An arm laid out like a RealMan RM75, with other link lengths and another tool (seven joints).
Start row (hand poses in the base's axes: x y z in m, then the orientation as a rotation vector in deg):
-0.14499, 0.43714, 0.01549, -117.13, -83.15, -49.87
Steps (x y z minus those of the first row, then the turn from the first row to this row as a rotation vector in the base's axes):
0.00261, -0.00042, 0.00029, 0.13, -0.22, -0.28
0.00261, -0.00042, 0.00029, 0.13, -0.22, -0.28
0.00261, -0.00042, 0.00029, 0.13, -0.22, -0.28
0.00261, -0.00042, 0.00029, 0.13, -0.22, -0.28
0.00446, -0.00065, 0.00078, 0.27, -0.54, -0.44
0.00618, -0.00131, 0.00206, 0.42, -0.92, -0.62
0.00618, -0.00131, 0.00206, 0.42, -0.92, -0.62
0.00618, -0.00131, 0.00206, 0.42, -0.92, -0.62
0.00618, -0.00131, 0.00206, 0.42, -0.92, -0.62
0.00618, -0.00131, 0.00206, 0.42, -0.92, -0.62
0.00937, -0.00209, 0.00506, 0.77, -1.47, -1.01
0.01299, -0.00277, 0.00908, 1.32, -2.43, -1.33
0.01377, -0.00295, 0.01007, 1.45, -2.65, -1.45
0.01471, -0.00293, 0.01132, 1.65, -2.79, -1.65
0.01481, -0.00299, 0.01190, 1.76, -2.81, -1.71
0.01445, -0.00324, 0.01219, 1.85, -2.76, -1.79
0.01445, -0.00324, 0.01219, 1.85, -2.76, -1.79
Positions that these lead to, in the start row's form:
-0.14238, 0.43672, 0.01578, -117.25, -82.92, -50.31
-0.14238, 0.43672, 0.01578, -117.25, -82.92, -50.31
-0.14238, 0.43672, 0.01578, -117.25, -82.92, -50.31
-0.14238, 0.43672, 0.01578, -117.25, -82.92, -50.31
-0.14053, 0.43649, 0.01627, -117.24, -82.84, -50.81
-0.13881, 0.43583, 0.01755, -117.23, -82.77, -51.40
-0.13881, 0.43583, 0.01755, -117.23, -82.77, -51.40
-0.13881, 0.43583, 0.01755, -117.23, -82.77, -51.40
-0.13881, 0.43583, 0.01755, -117.23, -82.77, -51.40
-0.13881, 0.43583, 0.01755, -117.23, -82.77, -51.40
-0.13562, 0.43505, 0.02055, -117.23, -82.45, -52.38
-0.13200, 0.43437, 0.02457, -116.95, -82.26, -53.91
-0.13122, 0.43419, 0.02556, -116.92, -82.17, -54.28
-0.13028, 0.43421, 0.02681, -116.93, -81.92, -54.63
-0.13018, 0.43415, 0.02739, -116.89, -81.79, -54.74
-0.13054, 0.43390, 0.02768, -116.91, -81.63, -54.76
-0.13054, 0.43390, 0.02768, -116.91, -81.63, -54.76

